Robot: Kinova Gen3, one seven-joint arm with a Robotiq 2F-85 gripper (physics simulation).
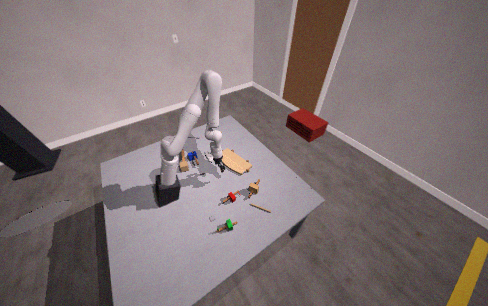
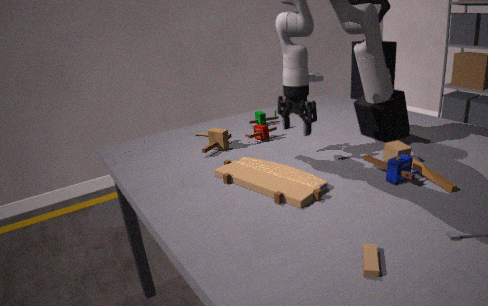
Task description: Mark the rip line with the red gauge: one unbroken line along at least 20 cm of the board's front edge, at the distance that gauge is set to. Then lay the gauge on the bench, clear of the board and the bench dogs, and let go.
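Frame: origin at the arm's base, x down, y right, z back, level; metres.
Seen in the pictures: gripper, fingertip midpoint: (image 1: 219, 167) (image 2: 296, 132); arm's base at its link origin: (image 1: 168, 180) (image 2: 378, 96).
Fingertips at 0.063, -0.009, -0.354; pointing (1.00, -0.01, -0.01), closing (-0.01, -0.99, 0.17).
Observation:
Offsets run from my fingertips to a thing's top centre, as dx, dy, dz.
The red gauge {+0.035, +0.232, -0.003} (image 1: 232, 197) (image 2: 261, 132) lies on the bench with its wooden beam through the red block, apart from the board. The light wooden board {+0.071, -0.086, -0.141} (image 1: 236, 161) (image 2: 270, 180) lies flat, with one curved edge. Small brown bench dogs {+0.066, -0.032, -0.248} (image 2: 227, 178) {+0.066, -0.199, -0.181} (image 2: 279, 197) {+0.066, -0.236, -0.093} (image 2: 317, 194) stand against its edges. Whether the board bears a line is too small to tell. My gripper (image 1: 221, 168) (image 2: 297, 130) points down with its fingers wide open and empty. It hangs above the bench beside the board, away from the red gauge.
A green gauge {+0.038, +0.400, +0.097} (image 1: 229, 224) (image 2: 260, 118), a plain wooden gauge {+0.024, +0.229, -0.176} (image 1: 254, 188) (image 2: 218, 139) and a blue gauge {+0.023, -0.241, +0.153} (image 1: 193, 156) (image 2: 399, 170) lie on the bench. A wooden block {+0.076, -0.483, -0.151} (image 2: 370, 260) lies near the board. A thin rod {+0.080, +0.376, -0.152} (image 1: 260, 207) lies beyond the wooden gauge.

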